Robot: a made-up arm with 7 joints. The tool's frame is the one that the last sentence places.
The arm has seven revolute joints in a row. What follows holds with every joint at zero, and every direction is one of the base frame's.
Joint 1 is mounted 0.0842 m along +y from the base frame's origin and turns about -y.
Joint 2 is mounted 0.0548 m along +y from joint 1 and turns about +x.
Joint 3 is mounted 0.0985 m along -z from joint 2 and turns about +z.
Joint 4 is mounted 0.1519 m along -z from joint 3 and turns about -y.
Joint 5 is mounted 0.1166 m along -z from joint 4 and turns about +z.
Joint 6 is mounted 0.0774 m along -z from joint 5 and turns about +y.
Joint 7 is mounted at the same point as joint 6 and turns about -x.
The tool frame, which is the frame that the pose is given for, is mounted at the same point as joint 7; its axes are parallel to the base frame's.
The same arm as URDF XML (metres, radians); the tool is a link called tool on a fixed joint. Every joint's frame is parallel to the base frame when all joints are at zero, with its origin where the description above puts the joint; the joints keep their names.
<robot name="arm">
  <joint name="joint 1" type="continuous">
    <parent link="base"/>
    <child link="link1"/>
    <origin xyz="0.0000 0.0842 0.0000"/>
    <axis xyz="0 -1 0"/>
  </joint>
  <joint name="joint 2" type="continuous">
    <parent link="link1"/>
    <child link="link2"/>
    <origin xyz="0.0000 0.0548 0.0000"/>
    <axis xyz="1 0 0"/>
  </joint>
  <joint name="joint 3" type="continuous">
    <parent link="link2"/>
    <child link="link3"/>
    <origin xyz="0.0000 0.0000 -0.0985"/>
    <axis xyz="0 0 1"/>
  </joint>
  <joint name="joint 4" type="continuous">
    <parent link="link3"/>
    <child link="link4"/>
    <origin xyz="0.0000 0.0000 -0.1519"/>
    <axis xyz="0 -1 0"/>
  </joint>
  <joint name="joint 5" type="continuous">
    <parent link="link4"/>
    <child link="link5"/>
    <origin xyz="0.0000 0.0000 -0.1166"/>
    <axis xyz="0 0 1"/>
  </joint>
  <joint name="joint 6" type="continuous">
    <parent link="link5"/>
    <child link="link6"/>
    <origin xyz="0.0000 0.0000 -0.0774"/>
    <axis xyz="0 1 0"/>
  </joint>
  <joint name="joint 7" type="continuous">
    <parent link="link6"/>
    <child link="link7"/>
    <origin xyz="0.0000 0.0000 0.0000"/>
    <axis xyz="-1 0 0"/>
  </joint>
  <joint name="tool_joint" type="fixed">
    <parent link="link7"/>
    <child link="tool"/>
    <origin xyz="0.0000 0.0000 0.0000"/>
  </joint>
  <link name="base"/>
  <link name="link1"/>
  <link name="link2"/>
  <link name="link3"/>
  <link name="link4"/>
  <link name="link5"/>
  <link name="link6"/>
  <link name="link7"/>
  <link name="tool"/>
</robot>

